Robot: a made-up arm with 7 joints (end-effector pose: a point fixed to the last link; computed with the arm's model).
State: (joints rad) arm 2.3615 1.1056 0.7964 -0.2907 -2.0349 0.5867 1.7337
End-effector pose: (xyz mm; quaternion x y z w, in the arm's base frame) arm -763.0 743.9 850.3 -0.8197 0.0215 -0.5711 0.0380
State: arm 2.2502 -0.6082 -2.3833 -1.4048 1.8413 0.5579 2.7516
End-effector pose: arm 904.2 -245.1 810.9 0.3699 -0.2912 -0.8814 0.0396
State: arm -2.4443 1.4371 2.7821 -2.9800 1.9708 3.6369 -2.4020
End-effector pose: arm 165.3 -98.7 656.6 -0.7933 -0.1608 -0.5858 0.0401
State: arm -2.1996 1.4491 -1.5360 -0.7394 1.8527 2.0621 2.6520
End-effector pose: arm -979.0 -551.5 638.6 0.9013 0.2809 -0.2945 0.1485
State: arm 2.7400 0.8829 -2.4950 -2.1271 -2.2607 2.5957 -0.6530
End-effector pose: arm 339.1 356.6 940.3 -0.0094 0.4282 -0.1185 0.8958
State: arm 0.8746 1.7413 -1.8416 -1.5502 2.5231 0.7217 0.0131
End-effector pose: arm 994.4 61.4 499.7 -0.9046 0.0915 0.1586 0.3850
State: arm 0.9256 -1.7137 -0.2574 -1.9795 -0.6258 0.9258 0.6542
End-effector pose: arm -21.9 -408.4 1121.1 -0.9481 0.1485 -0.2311 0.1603
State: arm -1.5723 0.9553 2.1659 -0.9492 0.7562 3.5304 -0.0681
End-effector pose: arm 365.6 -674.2 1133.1 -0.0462 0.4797 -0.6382 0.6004
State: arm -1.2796 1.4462 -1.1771 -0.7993 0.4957 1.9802 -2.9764
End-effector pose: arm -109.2 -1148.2 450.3 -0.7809 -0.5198 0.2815 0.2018
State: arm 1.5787 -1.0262 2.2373 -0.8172 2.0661 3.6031 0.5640
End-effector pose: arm -379.3 -830.2 767.0 -0.4330 -0.5225 0.6876 0.2583
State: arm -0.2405 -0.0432 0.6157 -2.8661 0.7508 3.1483 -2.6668
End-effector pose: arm 447.5 82.4 453.1 0.4061 0.9001 0.1026 0.1199
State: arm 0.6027 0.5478 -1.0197 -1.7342 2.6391 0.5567 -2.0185
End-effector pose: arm 897.0 -125.3 727.9 -0.1028 -0.4335 -0.7175 0.5354
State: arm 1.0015 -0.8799 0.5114 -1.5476 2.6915 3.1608 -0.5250
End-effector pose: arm -222.3 156.4 1236.4 -0.4003 -0.0164 0.0971 0.9111
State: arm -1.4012 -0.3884 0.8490 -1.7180 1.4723 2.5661 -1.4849
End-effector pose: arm 533.8 -251.3 1143.7 0.7382 0.1029 0.6577 0.1091
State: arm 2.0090 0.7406 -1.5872 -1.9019 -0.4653 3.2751 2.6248
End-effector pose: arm 464.8 625.4 808.7 -0.6573 0.4000 -0.4101 0.4896
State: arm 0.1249 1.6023 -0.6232 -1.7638 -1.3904 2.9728 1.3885
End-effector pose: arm 498.7 -244.9 -178.5 0.9150 0.0376 -0.0989 0.3894
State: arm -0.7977 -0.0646 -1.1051 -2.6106 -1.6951 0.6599 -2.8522
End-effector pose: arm -265.0 -469.1 444.2 -0.3319 -0.2304 0.1199 0.9068
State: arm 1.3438 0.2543 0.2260 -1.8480 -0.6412 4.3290 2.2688
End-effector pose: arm -4.3 667.0 805.5 -0.4904 -0.1286 0.3233 0.7990
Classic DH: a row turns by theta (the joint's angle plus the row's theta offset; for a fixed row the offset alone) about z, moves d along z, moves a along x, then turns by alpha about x. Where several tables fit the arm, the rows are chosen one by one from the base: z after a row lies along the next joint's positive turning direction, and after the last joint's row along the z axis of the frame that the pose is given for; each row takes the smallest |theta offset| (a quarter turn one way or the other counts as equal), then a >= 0, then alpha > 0; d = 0 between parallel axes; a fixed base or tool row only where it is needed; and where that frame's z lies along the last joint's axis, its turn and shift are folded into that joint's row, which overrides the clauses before.
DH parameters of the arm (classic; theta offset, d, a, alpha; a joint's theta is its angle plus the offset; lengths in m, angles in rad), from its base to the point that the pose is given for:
joint 1: 0 0.472 0 -1.5708
joint 2: 0 0 0 1.5708
joint 3: 0 0.456 0.082 1.5708
joint 4: 0 0 -0.123 -1.5708
joint 5: 0 0.574 0 1.5708
joint 6: 0 0 0.127 1.5708
joint 7: 0 0 0 0

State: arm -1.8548 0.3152 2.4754 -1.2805 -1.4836 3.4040 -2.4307
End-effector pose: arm 314.9 181.9 1335.0 -0.3281 0.3375 0.0538 0.8806
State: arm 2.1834 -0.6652 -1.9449 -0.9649 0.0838 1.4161 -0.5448
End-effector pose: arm 887.5 -293.7 1077.2 -0.8866 -0.3035 -0.1497 0.3154
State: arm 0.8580 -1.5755 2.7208 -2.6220 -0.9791 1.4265 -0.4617
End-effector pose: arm -109.6 223.7 -2.7 -0.2785 -0.0556 0.3653 0.8865
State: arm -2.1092 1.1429 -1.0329 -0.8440 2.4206 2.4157 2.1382
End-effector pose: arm -907.6 -553.2 656.2 0.7160 0.1765 -0.4609 0.4937
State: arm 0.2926 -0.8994 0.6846 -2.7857 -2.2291 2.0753 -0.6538
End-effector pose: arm 200.0 364.3 593.7 -0.0917 0.4469 -0.0433 0.8888
